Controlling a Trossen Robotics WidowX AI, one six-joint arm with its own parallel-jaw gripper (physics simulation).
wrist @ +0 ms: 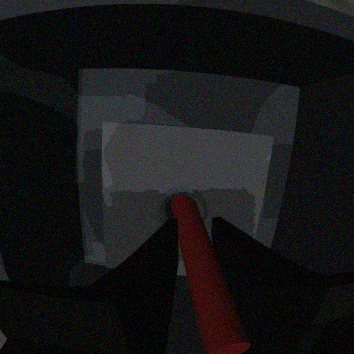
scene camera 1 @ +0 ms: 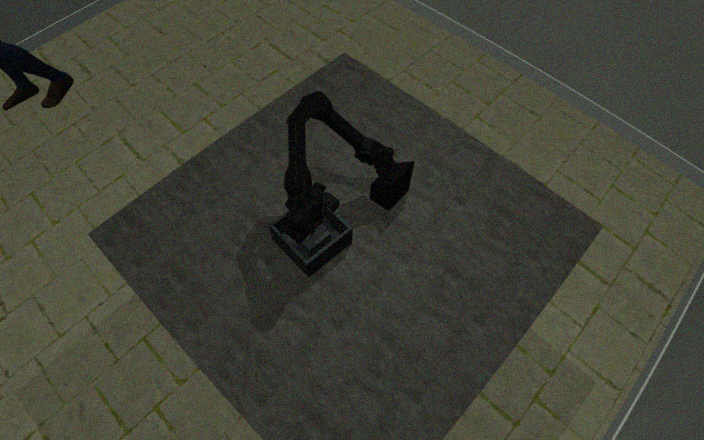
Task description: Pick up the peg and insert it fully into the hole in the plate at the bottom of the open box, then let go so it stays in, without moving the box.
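Frame: origin at the arm's base, x ahead, y left, z up, level; millimetres.
Seen in the pictures: gripper, fingertip midpoint: [wrist: 194, 225] [scene camera 1: 312, 229]; arm's base at its link origin: [scene camera 1: 391, 174].
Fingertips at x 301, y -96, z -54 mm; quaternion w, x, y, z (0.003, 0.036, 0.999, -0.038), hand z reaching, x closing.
Pixels of each thing's top centre, then the offset from my fingertips to it. "pt": a spot on its surface instead. Level surfaces: height alone.
- red peg at its top centre: [wrist: 209, 341] dx -1, dy +6, dz +57 mm
- open box at its top centre: [wrist: 181, 251] [scene camera 1: 310, 226] dx +6, dy -2, dz +24 mm
- round hole at a spot on its surface: [wrist: 201, 206] pt dx -5, dy -4, dz -14 mm
- grey plate at its top centre: [wrist: 181, 212] [scene camera 1: 311, 232] dx +6, dy -2, dz -13 mm
- dark square mat at its surface level: dz -74 mm
My gripper [scene camera 1: 309, 228] [wrist: 194, 225] is shut on the red peg [wrist: 202, 265] and reaches down into the open box [scene camera 1: 330, 252] [wrist: 200, 100]. In the wrist view the peg slants between the two dark fingers, with its near end at the lower right. Its far end is at the round hole [wrist: 201, 206] in the grey plate [wrist: 185, 155], over the hole's left part. How deep the peg sits cannot be told. The fingertips are close to the plate. In the scene view the gripper hides most of the peg and the hole.
The box walls stand around the gripper. The box rests on a dark square mat [scene camera 1: 415, 290], with the arm's dark base [scene camera 1: 391, 186] behind it to the right. Paving [scene camera 1: 124, 383] surrounds the mat. A person's legs [scene camera 1: 38, 70] show at the upper left.
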